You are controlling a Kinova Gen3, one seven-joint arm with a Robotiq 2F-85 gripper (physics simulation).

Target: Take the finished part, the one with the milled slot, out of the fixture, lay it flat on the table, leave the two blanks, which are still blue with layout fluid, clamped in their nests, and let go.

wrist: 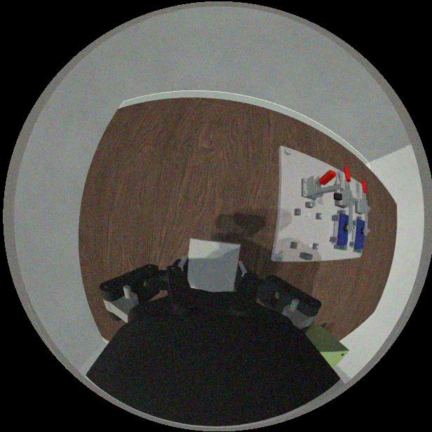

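Observation:
The finished part (214,265), a plain grey block in this view, is between the fingertips of my gripper (211,266), which is shut on it. Its milled slot cannot be made out. The part is held above the brown table (175,165), to the left of the fixture plate (292,230); a shadow lies on the table ahead of it. Two blue blanks (342,230) (359,234) sit in their nests at the right of the plate, under their clamps. The nest nearest the gripper holds no part. How high the part hangs is hard to tell.
The near toggle clamp (327,177) with a red handle stands over the plate beside the empty nest. Two more red handles (347,174) (364,186) stand behind it. A green box-like object (327,345) shows at the lower right, partly behind the gripper. Pale walls surround the table.

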